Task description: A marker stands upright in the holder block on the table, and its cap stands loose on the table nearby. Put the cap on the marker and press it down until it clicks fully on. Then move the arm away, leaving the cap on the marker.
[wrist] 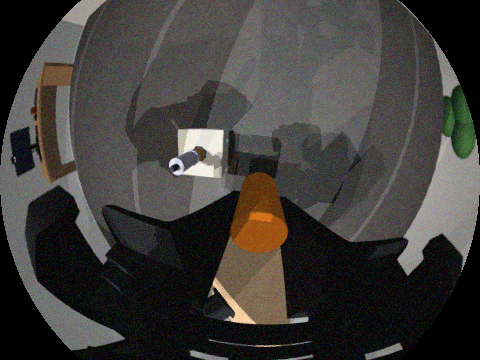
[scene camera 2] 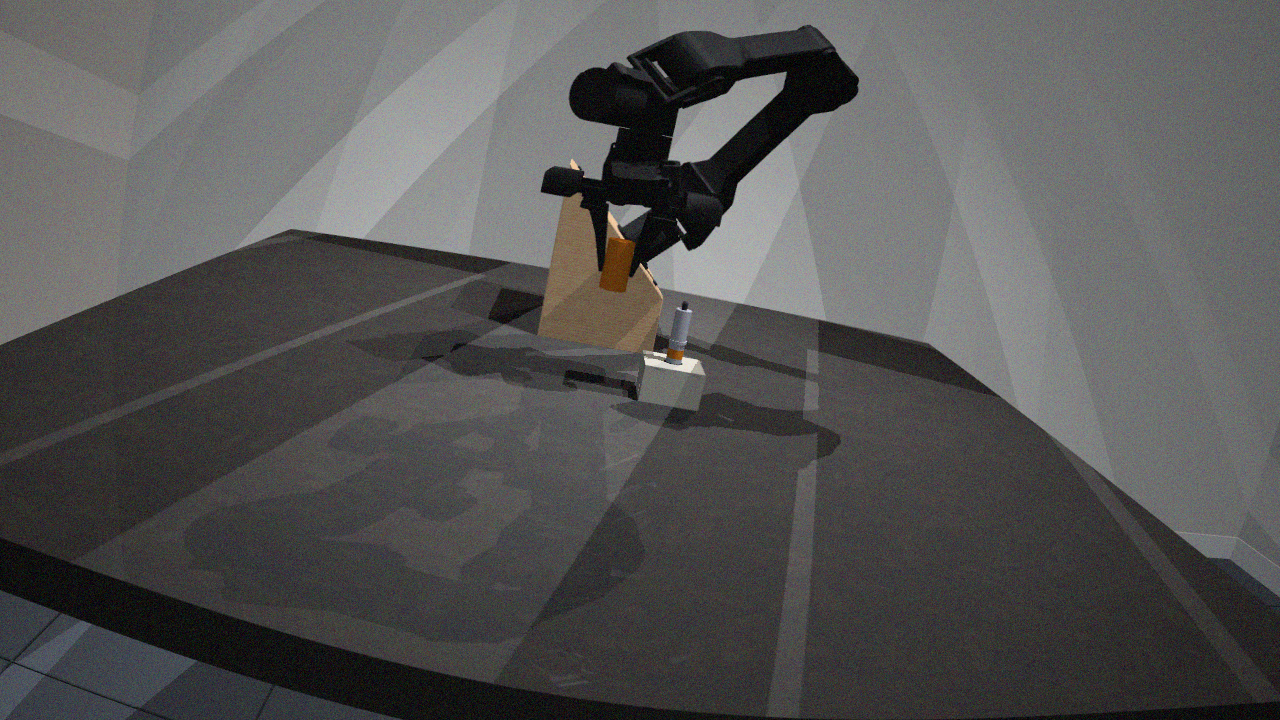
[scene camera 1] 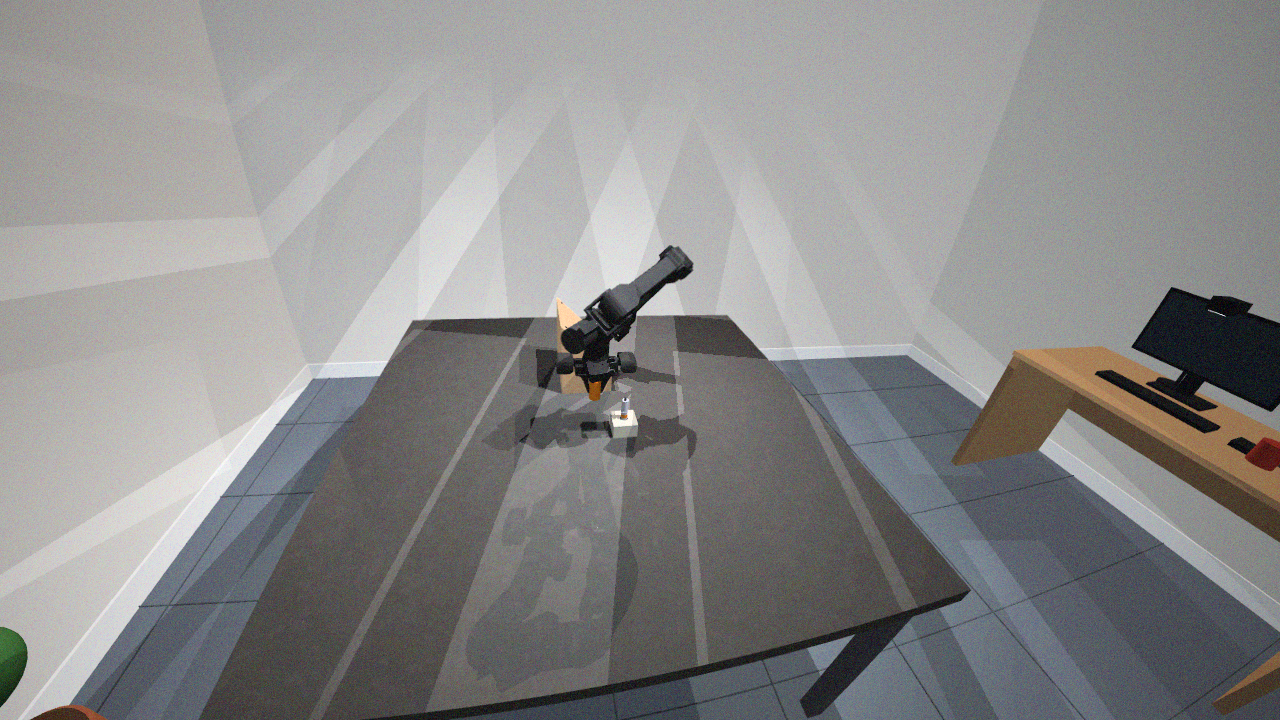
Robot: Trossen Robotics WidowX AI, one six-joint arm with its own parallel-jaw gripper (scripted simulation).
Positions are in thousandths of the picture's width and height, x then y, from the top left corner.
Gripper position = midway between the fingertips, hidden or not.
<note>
My gripper (scene camera 2: 481, 380) holds an orange cap (scene camera 2: 483, 358).
The orange cap shows as well in the wrist view (wrist: 539, 626). My gripper is seen too in the wrist view (wrist: 539, 554) and in scene camera 1 (scene camera 1: 464, 544).
</note>
